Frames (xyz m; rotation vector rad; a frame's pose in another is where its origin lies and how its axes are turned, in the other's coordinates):
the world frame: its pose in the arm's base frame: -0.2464 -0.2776 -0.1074 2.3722 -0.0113 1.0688
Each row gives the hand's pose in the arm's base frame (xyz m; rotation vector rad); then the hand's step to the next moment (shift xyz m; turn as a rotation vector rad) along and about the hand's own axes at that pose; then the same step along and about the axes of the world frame.
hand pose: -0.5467 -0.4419 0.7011 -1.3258 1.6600 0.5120
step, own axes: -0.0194 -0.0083 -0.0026 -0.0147 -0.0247 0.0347
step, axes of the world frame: 0.0192 0.0028 -0.0087 0.0309 -0.0304 0.0123
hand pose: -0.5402 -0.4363 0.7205 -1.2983 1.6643 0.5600
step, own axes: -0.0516 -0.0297 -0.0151 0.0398 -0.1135 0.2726
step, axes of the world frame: 0.0561 0.0182 -0.0172 0.0757 -0.2474 0.1478
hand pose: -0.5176 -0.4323 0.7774 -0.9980 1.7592 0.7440
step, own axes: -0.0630 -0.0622 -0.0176 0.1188 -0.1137 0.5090
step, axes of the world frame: 0.0795 0.0376 0.0205 0.0573 -0.4871 0.2134
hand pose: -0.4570 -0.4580 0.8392 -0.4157 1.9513 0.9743
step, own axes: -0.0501 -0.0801 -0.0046 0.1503 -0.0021 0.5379
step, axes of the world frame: 0.0426 0.0367 0.0761 0.0416 -0.5459 0.1105
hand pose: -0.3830 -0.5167 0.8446 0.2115 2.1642 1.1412
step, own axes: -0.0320 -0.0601 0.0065 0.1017 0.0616 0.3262
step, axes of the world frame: -0.0069 0.0151 0.0664 0.0521 -0.3431 0.0105
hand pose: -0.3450 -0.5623 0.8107 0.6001 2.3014 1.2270
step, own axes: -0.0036 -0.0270 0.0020 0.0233 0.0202 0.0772
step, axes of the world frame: -0.0193 0.0017 0.0192 0.0173 -0.0813 -0.0003
